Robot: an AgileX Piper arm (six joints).
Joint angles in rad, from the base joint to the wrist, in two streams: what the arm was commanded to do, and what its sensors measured. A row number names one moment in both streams.
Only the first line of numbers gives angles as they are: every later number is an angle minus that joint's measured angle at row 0.
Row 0, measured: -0.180, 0.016, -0.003, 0.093, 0.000, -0.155
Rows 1 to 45, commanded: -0.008, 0.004, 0.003, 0.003, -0.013, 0.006; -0.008, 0.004, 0.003, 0.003, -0.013, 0.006; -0.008, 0.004, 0.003, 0.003, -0.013, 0.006; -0.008, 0.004, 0.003, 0.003, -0.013, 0.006; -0.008, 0.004, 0.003, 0.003, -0.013, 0.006; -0.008, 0.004, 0.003, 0.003, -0.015, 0.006; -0.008, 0.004, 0.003, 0.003, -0.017, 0.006; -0.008, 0.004, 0.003, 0.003, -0.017, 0.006; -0.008, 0.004, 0.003, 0.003, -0.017, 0.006; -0.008, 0.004, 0.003, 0.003, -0.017, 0.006; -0.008, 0.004, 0.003, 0.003, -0.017, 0.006; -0.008, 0.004, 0.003, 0.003, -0.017, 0.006; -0.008, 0.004, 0.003, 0.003, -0.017, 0.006; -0.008, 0.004, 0.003, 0.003, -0.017, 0.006; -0.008, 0.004, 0.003, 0.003, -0.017, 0.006; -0.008, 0.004, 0.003, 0.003, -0.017, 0.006; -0.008, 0.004, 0.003, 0.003, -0.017, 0.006; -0.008, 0.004, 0.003, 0.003, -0.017, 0.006; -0.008, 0.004, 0.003, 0.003, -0.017, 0.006; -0.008, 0.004, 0.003, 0.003, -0.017, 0.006; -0.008, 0.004, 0.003, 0.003, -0.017, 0.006; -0.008, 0.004, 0.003, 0.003, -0.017, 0.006; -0.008, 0.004, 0.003, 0.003, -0.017, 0.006; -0.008, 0.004, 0.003, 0.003, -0.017, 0.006; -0.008, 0.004, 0.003, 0.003, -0.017, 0.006; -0.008, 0.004, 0.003, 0.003, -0.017, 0.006; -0.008, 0.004, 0.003, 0.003, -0.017, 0.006; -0.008, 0.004, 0.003, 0.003, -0.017, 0.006; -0.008, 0.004, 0.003, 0.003, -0.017, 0.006; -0.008, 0.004, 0.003, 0.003, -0.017, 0.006; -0.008, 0.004, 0.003, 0.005, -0.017, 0.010; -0.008, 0.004, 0.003, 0.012, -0.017, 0.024; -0.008, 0.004, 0.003, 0.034, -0.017, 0.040; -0.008, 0.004, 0.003, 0.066, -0.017, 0.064; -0.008, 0.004, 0.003, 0.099, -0.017, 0.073; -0.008, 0.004, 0.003, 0.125, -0.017, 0.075; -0.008, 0.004, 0.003, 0.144, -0.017, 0.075; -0.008, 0.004, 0.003, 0.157, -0.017, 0.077; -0.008, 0.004, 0.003, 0.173, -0.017, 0.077; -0.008, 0.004, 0.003, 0.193, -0.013, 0.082; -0.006, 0.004, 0.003, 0.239, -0.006, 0.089; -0.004, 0.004, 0.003, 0.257, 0.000, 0.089; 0.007, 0.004, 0.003, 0.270, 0.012, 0.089; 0.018, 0.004, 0.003, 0.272, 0.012, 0.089; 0.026, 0.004, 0.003, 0.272, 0.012, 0.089
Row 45, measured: 0.002, 0.000, 0.000, 0.247, 0.000, 0.086
